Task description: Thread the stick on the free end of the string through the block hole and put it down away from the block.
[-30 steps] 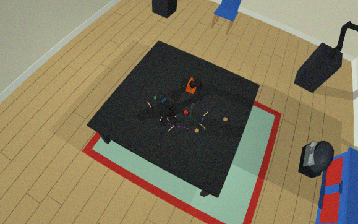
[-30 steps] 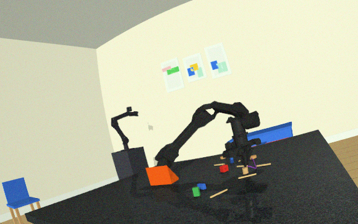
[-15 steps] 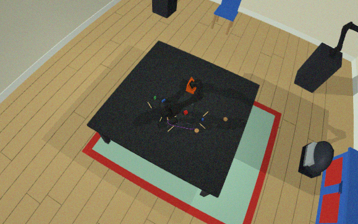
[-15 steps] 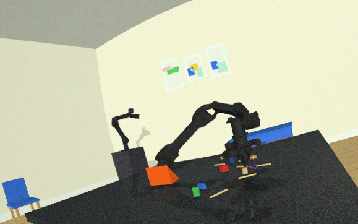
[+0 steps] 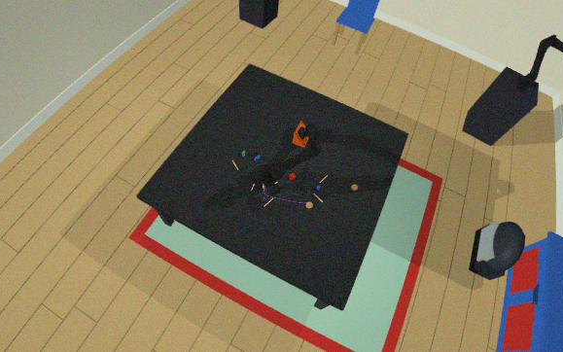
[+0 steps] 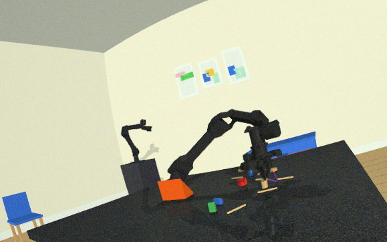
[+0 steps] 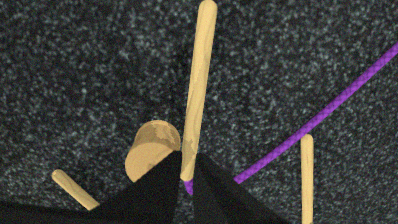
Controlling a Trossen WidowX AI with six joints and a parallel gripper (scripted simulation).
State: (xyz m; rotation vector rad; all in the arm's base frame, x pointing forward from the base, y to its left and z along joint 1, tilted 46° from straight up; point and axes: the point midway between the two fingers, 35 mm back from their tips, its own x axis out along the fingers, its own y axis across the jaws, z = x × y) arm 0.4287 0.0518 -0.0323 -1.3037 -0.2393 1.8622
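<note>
My gripper tip is 20 mm to the left of the tan wooden block and 10 mm above it. From my gripper tip the other things lie so: green cylinder 120 mm behind, 240 mm to the right, 10 mm below; then red block 150 mm behind, 90 mm to the left, 10 mm below.
</note>
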